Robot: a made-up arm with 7 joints.
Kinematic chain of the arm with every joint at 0, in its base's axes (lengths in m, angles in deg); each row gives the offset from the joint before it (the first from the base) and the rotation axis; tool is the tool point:
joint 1: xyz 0 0 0.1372 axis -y
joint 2: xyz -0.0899 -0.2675 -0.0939 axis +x
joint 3: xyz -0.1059 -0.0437 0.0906 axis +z
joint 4: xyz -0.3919 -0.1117 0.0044 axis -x
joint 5: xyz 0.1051 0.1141 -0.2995 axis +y
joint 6: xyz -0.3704 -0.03 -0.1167 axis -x
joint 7: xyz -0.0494 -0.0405 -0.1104 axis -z
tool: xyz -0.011 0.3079 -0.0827
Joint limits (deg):
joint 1: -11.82..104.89
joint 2: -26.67..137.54
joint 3: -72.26..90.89
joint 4: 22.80..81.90
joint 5: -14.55..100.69
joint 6: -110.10..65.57
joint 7: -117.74..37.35
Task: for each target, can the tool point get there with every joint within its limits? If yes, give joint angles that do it. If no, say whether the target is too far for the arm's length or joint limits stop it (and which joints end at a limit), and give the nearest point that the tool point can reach.
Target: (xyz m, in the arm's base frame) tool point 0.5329 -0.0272 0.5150
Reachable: no: joint limits stop it (at a limit: joint 1, joint 3, joint 4, joint 5, joint 7) | nearest point 0.5870 -0.0017 0.5258 | short by 0.061 m
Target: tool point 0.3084 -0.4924 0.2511
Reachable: no: joint limits stop it (at a limit: joint 1, joint 3, joint 4, joint 5, joint 7) | nearest point 0.3165 -0.4797 0.1693 | short by 0.083 m
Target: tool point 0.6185 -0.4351 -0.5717
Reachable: yes | joints 72.86 57.84 67.37 57.05 21.53 -70.82 -9.25
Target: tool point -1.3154 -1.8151 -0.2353
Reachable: no: too far | nearest point -0.9577 -1.3261 -0.1358 | short by 0.614 m
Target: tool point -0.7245 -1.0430 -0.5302
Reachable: yes | joints 11.91 1.14 23.44 69.96 7.76 -16.58 -28.80
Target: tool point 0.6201 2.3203 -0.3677
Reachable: no: too far | nearest point 0.4397 0.9322 -0.2208 | short by 1.407 m
